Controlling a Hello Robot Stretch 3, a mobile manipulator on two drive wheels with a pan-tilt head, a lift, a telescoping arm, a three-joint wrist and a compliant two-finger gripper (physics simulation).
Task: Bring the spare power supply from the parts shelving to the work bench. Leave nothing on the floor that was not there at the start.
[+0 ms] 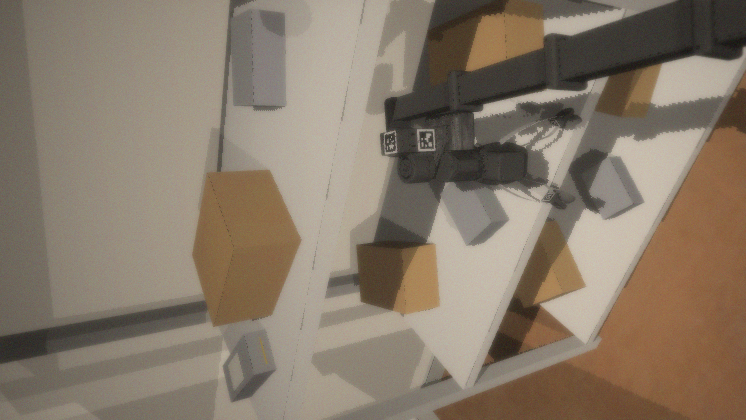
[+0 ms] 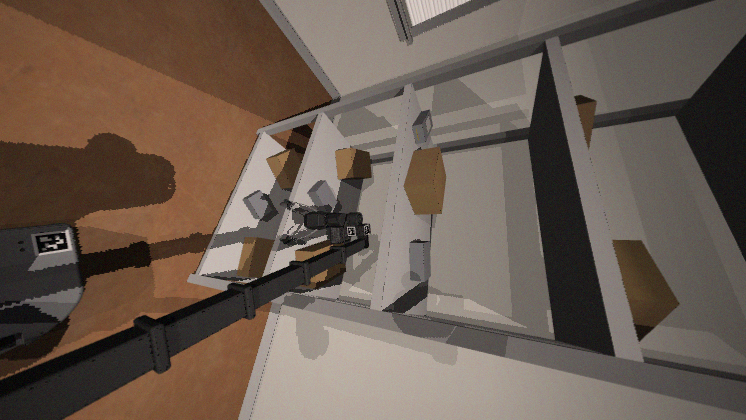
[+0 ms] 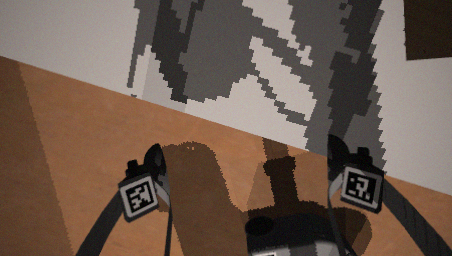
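Note:
A grey box with a pale face and a yellow stripe (image 1: pixel 254 360) (image 2: pixel 421 126) stands at the end of a shelf of the parts shelving (image 1: pixel 542 362) (image 2: pixel 593 208), beside a large cardboard box. Other plain grey boxes are on this shelf (image 1: pixel 268 67) (image 2: pixel 419 260), on the shelf below (image 1: pixel 472 211) (image 2: pixel 322 193), and on the lowest shelf (image 1: pixel 613 185) (image 2: pixel 256 204). Which is the spare power supply I cannot tell for certain. My gripper (image 1: pixel 562 158) (image 2: pixel 286 221) (image 3: pixel 242 156) is open and empty, near the edge of the second-lowest shelf. The work bench does not show.
Cardboard boxes stand on the shelves: a large one (image 1: pixel 247 245) (image 2: pixel 425 180), one on the shelf below (image 1: pixel 399 276) (image 2: pixel 353 163) and others near the arm (image 1: pixel 626 46) (image 2: pixel 198 297). The robot base (image 2: pixel 41 281) (image 3: pixel 295 232) stands on the brown floor (image 3: pixel 90 130).

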